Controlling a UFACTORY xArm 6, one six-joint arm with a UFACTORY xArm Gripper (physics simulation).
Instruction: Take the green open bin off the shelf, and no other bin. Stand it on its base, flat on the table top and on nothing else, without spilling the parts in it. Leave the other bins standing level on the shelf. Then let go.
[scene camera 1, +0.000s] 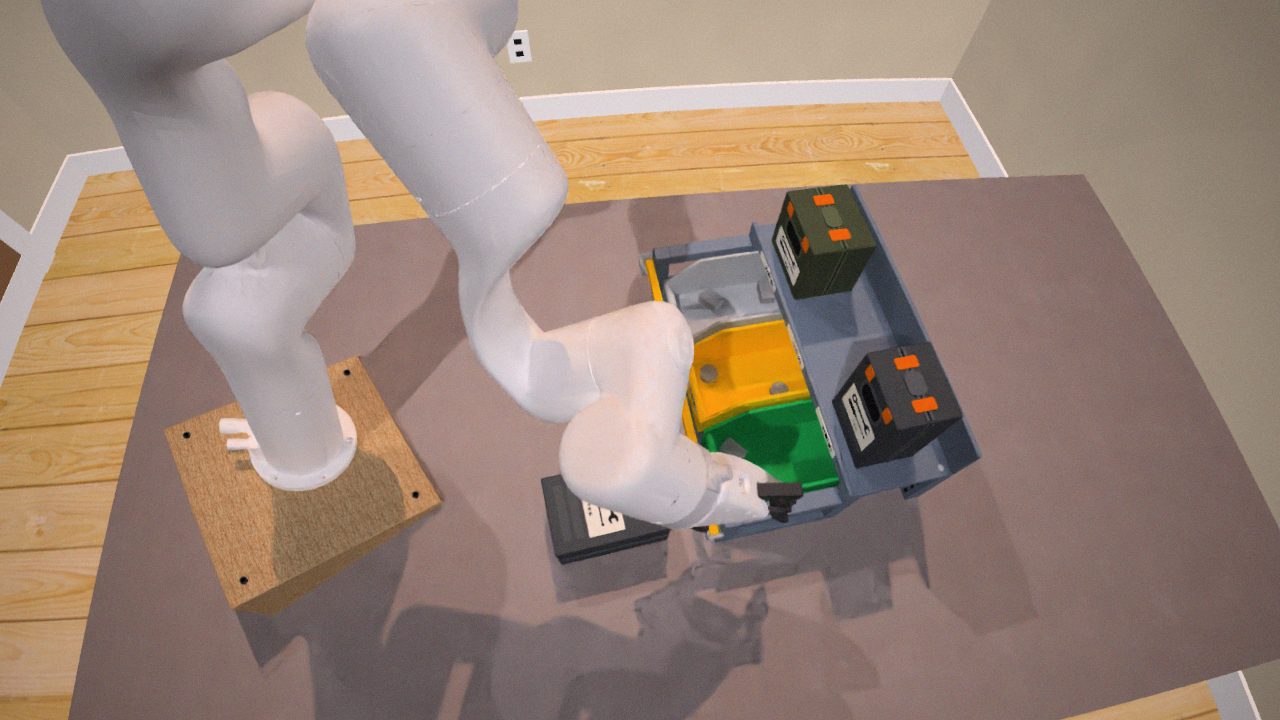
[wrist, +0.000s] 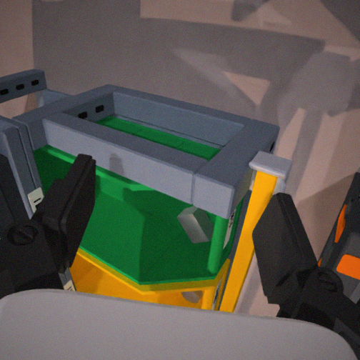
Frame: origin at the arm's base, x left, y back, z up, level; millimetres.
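Seen in the pictures: arm's base, origin of its link: (scene camera 1: 304, 444).
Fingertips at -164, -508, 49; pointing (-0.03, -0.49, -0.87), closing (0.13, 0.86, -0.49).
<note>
Offsets run from my fingertips to a thing's top centre, as dx, dy, dz. "spot": to the spot under its first point. Level surfaces: height alone.
The green open bin @(+71, -73, -11) (scene camera 1: 796, 434) (wrist: 120, 225) stands in the end bay of the grey-blue shelf @(spot: +181, -157, +10) (scene camera 1: 836, 344) (wrist: 215, 192), beside the yellow bin @(+183, -66, -11) (scene camera 1: 756, 362) (wrist: 100, 281). A grey part (wrist: 195, 225) lies in the green bin. My gripper (scene camera 1: 780, 501) (wrist: 181, 197) is open, with nothing between its fingers. It is above the shelf's near end. In the wrist view its left finger overlaps the green bin and its right finger is beyond the shelf's yellow front bar (wrist: 250, 225). The arm hides part of the green bin in the scene view.
A grey bin @(+294, -60, -11) (scene camera 1: 742, 266) with parts stands beyond the yellow one. An olive case @(+300, -158, +105) (scene camera 1: 832, 259) and a dark case @(+69, -166, +130) (scene camera 1: 904, 402) stand on the shelf's other level. Another dark case @(+40, +145, -26) (scene camera 1: 569, 528) (wrist: 347, 240) lies on the table @(dz -92) (scene camera 1: 483, 573) in front of the shelf.
</note>
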